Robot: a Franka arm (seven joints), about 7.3 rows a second.
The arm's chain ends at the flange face. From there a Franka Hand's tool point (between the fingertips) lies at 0.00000 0.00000 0.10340 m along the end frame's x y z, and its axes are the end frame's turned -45 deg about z.
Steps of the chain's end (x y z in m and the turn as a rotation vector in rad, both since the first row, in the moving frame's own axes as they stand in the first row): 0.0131, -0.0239, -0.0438, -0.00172, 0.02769, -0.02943; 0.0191, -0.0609, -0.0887, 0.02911, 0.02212, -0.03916; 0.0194, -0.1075, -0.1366, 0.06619, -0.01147, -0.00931; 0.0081, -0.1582, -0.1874, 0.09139, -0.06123, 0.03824; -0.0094, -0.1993, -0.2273, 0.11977, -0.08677, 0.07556; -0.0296, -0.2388, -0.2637, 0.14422, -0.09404, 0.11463; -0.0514, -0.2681, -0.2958, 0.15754, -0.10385, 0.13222
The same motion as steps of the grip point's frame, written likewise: 0.0281, -0.0055, -0.0438, -0.02080, 0.01836, -0.02943; 0.0603, -0.0301, -0.0888, 0.00494, 0.03623, -0.03916; 0.0937, -0.0680, -0.1368, 0.05491, 0.03869, -0.00931; 0.1200, -0.1172, -0.1880, 0.10792, 0.02133, 0.03824; 0.1373, -0.1625, -0.2284, 0.14605, 0.02333, 0.07556; 0.1526, -0.2069, -0.2652, 0.16848, 0.03548, 0.11463; 0.1584, -0.2446, -0.2976, 0.18483, 0.03796, 0.13222
